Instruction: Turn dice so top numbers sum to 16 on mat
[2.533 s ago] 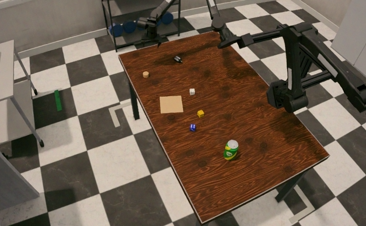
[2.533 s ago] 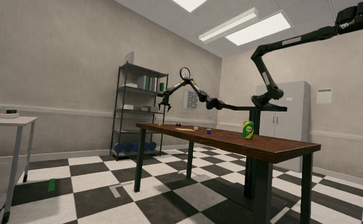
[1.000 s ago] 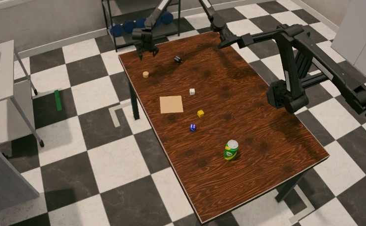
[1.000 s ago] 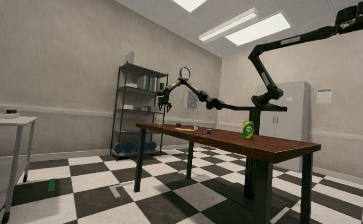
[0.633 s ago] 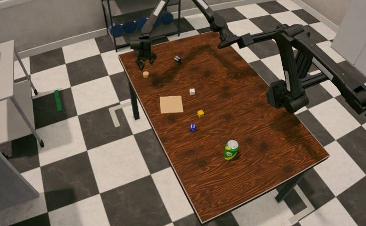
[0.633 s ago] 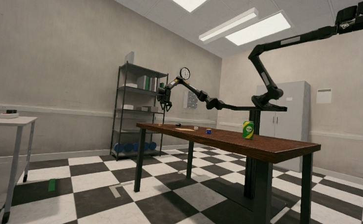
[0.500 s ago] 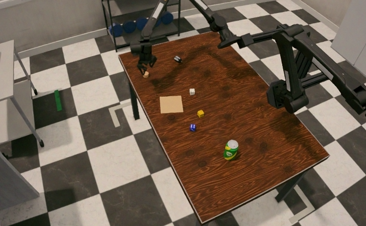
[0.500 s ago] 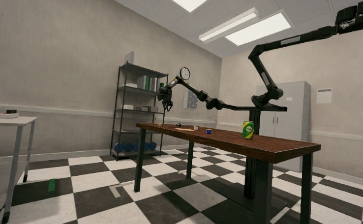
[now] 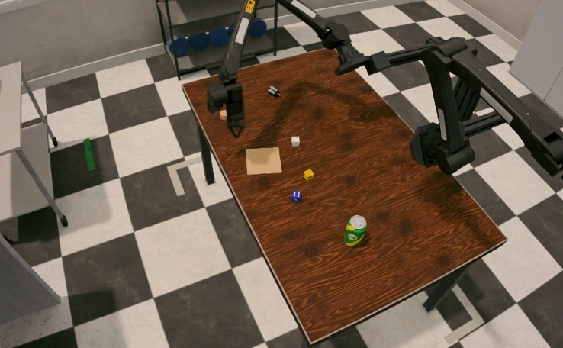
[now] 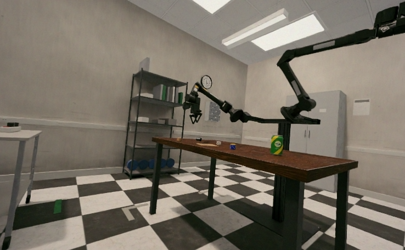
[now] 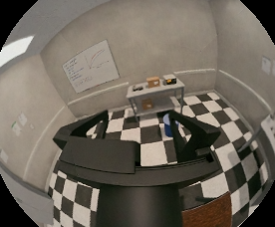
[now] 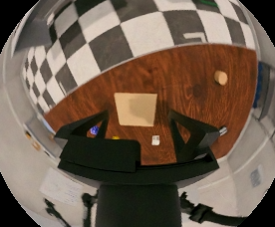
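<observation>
My right hand is 120 mm past the blue die, 290 mm to the right of it and 150 mm above it. Round my right hand: yellow die 210 mm behind, 220 mm to the left, 150 mm below; then tan mat 90 mm behind, 60 mm to the left, 170 mm below; then white die 250 mm behind, 20 mm to the left, 150 mm below.
</observation>
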